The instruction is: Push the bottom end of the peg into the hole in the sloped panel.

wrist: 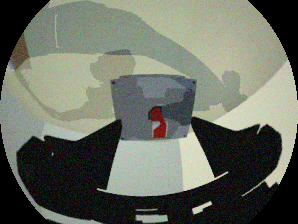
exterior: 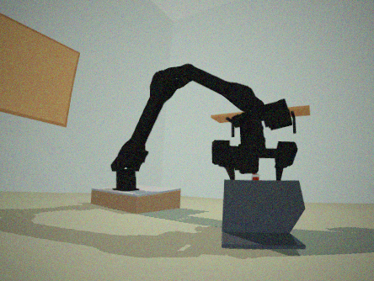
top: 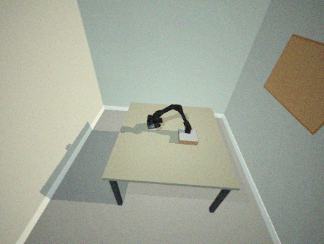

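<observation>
Right now my gripper tip is right at the red peg. Round my gripper tip: grey sloped panel 2 cm ahead, 3 cm to the right, 5 cm below.
</observation>
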